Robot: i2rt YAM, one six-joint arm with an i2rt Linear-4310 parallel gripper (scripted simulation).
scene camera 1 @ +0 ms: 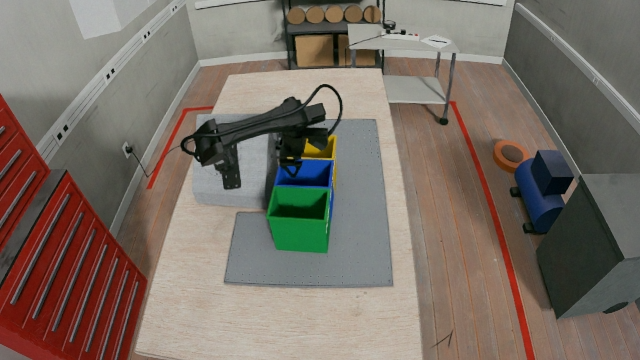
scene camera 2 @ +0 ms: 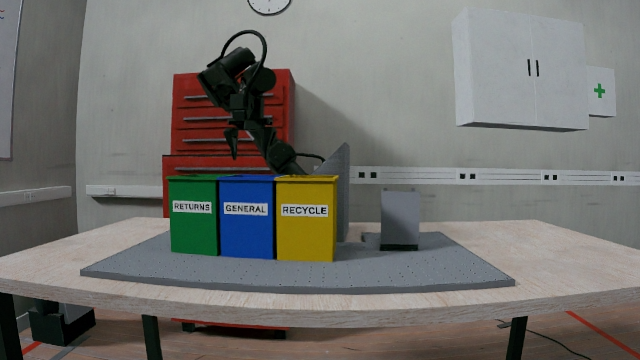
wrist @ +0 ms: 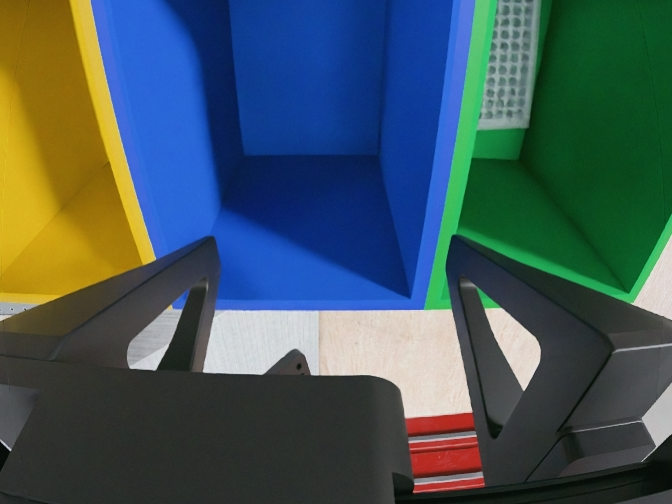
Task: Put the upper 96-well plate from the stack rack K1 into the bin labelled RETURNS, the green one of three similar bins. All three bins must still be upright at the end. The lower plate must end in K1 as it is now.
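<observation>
Through the wrist view I see my gripper (wrist: 333,251), together with a green returns bin (wrist: 575,194) and a blue general bin (wrist: 317,149). Scene camera 1 gives me the green returns bin (scene camera 1: 309,208) as well, and the blue general bin (scene camera 1: 315,173) too. In scene camera 2 I find the blue general bin (scene camera 2: 248,228).
</observation>
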